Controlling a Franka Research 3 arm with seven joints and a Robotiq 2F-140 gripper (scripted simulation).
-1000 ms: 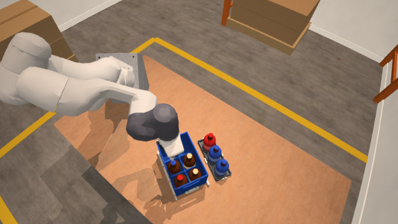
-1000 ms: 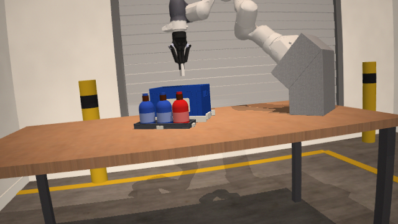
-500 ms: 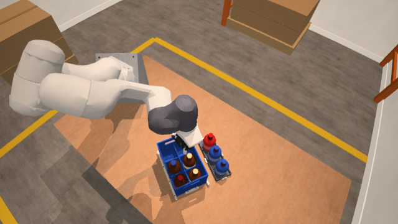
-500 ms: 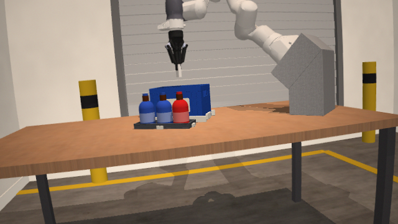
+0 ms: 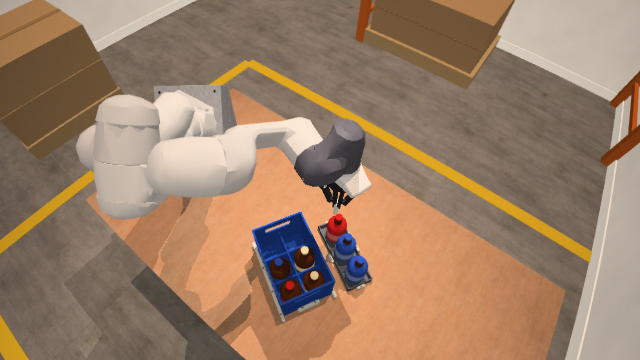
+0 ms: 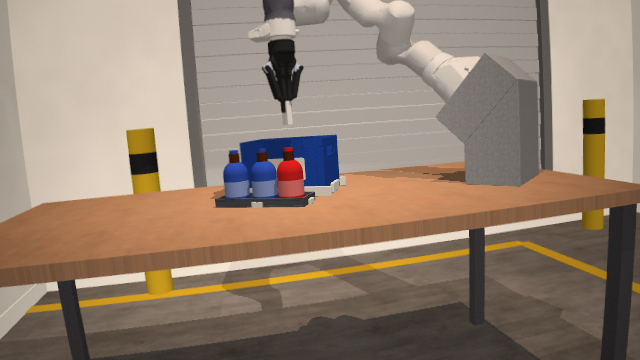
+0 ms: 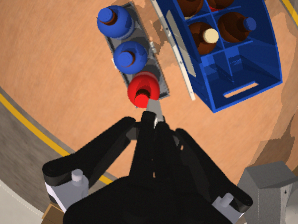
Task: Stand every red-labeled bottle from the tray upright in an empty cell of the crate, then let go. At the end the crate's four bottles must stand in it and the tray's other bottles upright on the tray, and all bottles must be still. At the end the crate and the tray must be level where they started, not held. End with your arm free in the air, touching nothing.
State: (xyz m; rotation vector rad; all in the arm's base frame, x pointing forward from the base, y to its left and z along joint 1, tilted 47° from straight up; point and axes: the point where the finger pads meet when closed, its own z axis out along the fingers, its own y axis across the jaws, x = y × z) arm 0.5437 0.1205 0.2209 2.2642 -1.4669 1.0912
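My gripper is now 10 mm short of the red-labeled bottle, 20 mm to the right of it and 170 mm above it. Round my hand: tray (70 mm ahead, 40 mm to the right, 240 mm below); blue crate (70 mm behind, 190 mm to the right, 170 mm below).
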